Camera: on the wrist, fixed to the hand. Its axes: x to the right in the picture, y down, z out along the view.
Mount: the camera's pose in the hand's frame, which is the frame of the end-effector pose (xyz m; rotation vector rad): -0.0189 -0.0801 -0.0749 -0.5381 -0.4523 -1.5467
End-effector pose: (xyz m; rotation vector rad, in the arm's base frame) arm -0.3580 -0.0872 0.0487 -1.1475 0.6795 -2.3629
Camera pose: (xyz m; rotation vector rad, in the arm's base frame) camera -0.4205 0.0048 0.0445 1.6047 -0.0947 1.3754
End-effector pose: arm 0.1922 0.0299 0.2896 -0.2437 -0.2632 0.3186
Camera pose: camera 0.2187 -0.0647 0.2374 -0.4243 -0.8936 -1.2651
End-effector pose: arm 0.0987 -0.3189 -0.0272 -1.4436 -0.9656 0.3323
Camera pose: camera 0.1132 -0.3961 0.0516 -0.6691 -2.3335 -0.8342
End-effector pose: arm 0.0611 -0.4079 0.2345 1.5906 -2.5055 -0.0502
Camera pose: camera 0.1529 -0.4205 0.2961 2.8303 -0.6380 -1.1812
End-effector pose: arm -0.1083 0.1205 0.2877 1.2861 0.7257 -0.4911
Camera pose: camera -0.1927 0.1737 0.2384 -0.1302 1.2527 -1.6079
